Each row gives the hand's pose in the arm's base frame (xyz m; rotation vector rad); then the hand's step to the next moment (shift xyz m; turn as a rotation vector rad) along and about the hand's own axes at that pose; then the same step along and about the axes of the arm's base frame.
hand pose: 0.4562 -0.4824 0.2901 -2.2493 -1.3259 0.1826
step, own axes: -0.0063 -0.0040 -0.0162 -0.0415 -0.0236 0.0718
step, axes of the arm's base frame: -0.0004 -0.0097 0.0150 -0.0658 0.0001 -0.0557
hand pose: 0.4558 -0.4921 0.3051 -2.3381 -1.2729 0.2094
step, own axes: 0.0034 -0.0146 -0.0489 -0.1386 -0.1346 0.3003
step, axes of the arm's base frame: 0.0078 -0.0064 0.0501 -0.2829 0.0459 -0.2131
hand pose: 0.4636 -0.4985 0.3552 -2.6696 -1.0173 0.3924
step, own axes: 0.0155 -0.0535 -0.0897 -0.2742 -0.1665 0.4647
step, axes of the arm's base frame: 0.0089 0.0364 0.0987 -0.4552 0.0004 -0.3341
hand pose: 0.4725 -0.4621 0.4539 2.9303 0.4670 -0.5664
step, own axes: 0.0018 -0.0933 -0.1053 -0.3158 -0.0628 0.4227
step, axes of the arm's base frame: 0.0078 0.1071 0.0910 -0.4441 -0.1017 -0.2734
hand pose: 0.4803 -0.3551 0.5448 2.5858 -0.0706 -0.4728
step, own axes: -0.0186 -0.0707 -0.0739 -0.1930 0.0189 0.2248
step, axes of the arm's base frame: 0.0052 0.0990 0.0312 -0.2577 -0.0962 -0.1118
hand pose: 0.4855 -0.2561 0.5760 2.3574 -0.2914 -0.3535
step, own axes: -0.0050 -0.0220 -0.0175 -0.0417 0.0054 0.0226
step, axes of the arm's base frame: 0.0035 0.0283 -0.0021 -0.0472 -0.0053 -0.0050
